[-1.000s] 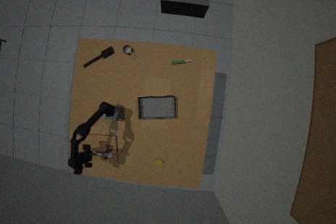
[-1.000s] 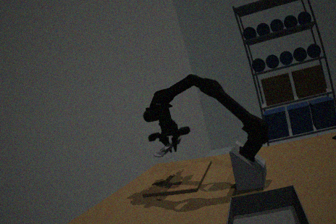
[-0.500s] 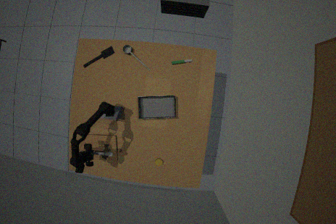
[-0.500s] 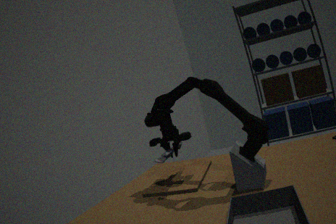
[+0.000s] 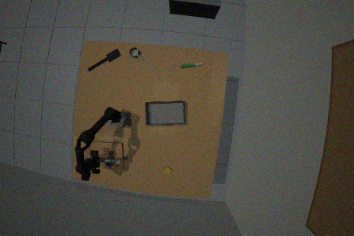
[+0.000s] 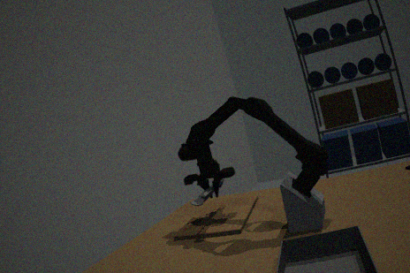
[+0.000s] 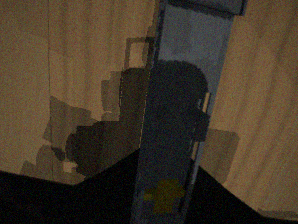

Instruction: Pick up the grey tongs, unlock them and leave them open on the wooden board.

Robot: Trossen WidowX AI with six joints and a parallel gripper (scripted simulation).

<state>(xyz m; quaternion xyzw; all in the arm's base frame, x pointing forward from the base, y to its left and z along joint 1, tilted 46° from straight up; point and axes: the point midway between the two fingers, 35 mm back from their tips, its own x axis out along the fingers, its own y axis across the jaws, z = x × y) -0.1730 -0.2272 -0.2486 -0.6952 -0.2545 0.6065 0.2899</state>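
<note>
My gripper tip is 10 mm past the yellow lock piece and 40 mm below it. From my gripper tip the other things lie so: wooden board: 80 mm below; then yellow round thing: 560 mm ahead, 120 mm to the right, 80 mm below; then roasting tin: 550 mm ahead, 380 mm to the left, 60 mm below.
</note>
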